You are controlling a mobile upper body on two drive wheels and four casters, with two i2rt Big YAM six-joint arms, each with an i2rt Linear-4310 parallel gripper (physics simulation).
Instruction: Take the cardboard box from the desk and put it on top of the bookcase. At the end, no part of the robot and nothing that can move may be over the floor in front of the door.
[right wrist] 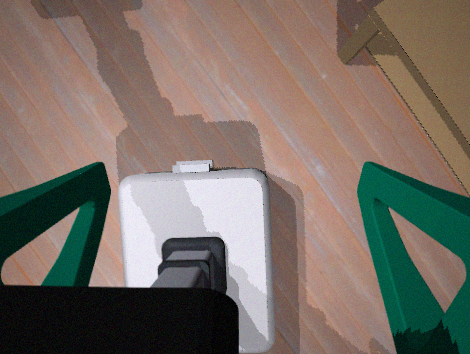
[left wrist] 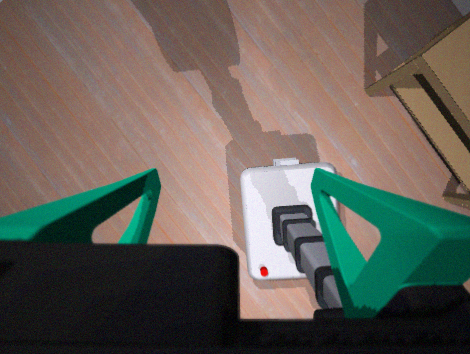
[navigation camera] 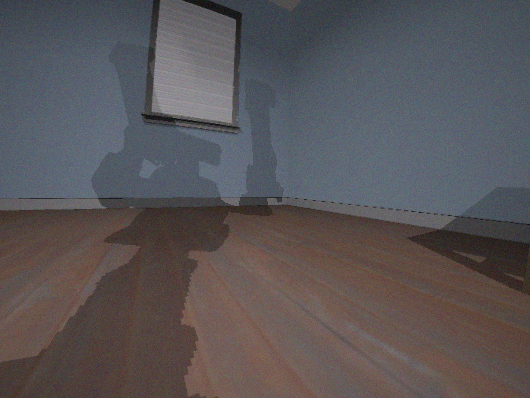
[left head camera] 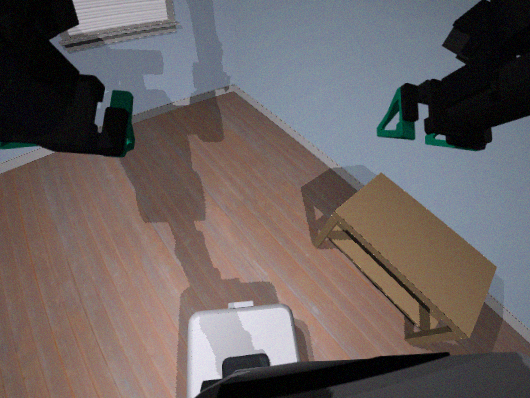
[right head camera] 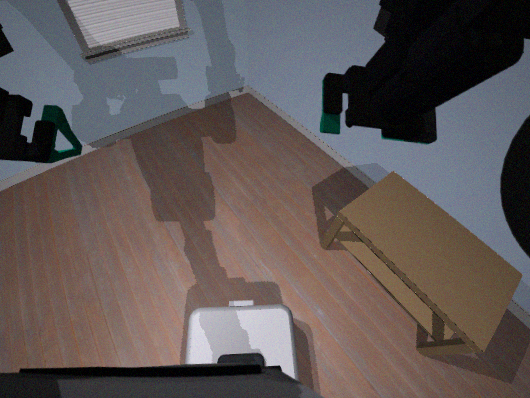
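The cardboard box, the desk, the bookcase and the door do not show in these views. My left gripper is open and empty, its green fingers wide apart; in the right head camera one of its fingers shows at the left edge. My right gripper is open and empty too, its fingers wide apart. Both grippers hang in the air above the floor, in front of the blue walls.
A low wooden table with a lower shelf stands at the right near the wall. A window is left of the room corner. My white base stands on the wooden floor.
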